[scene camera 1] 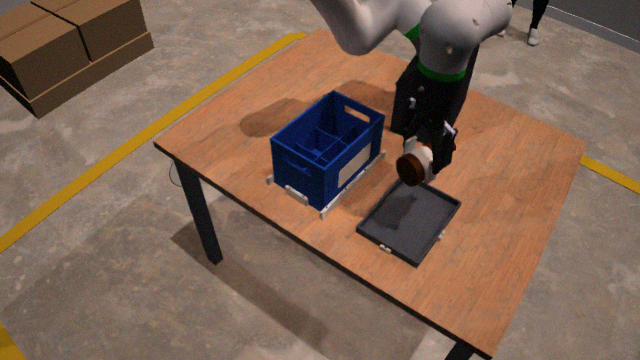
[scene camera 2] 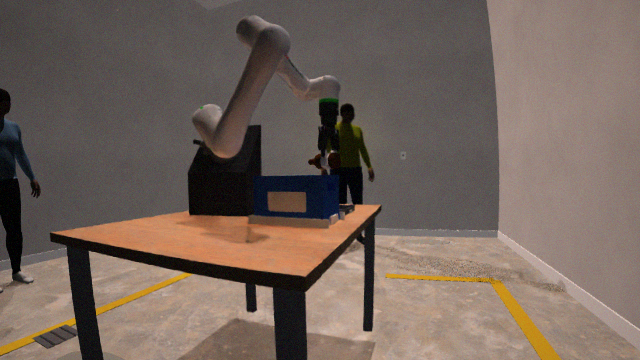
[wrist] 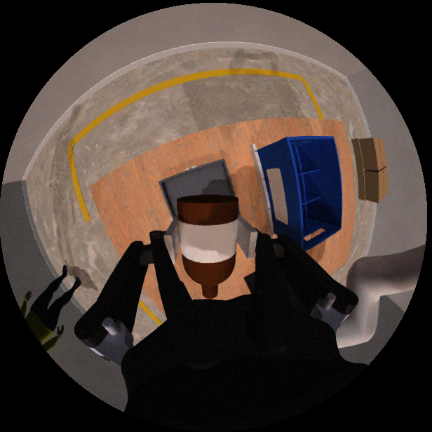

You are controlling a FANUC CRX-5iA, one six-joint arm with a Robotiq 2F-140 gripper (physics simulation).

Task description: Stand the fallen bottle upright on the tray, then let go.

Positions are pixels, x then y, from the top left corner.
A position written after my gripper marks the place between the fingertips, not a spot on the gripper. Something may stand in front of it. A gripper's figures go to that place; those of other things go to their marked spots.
Labels:
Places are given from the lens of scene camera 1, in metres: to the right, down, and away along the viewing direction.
my gripper (scene camera 1: 418, 170): 0.23, -0.02, 1.04
brown bottle (scene camera 1: 412, 167): 0.20, -0.03, 0.98

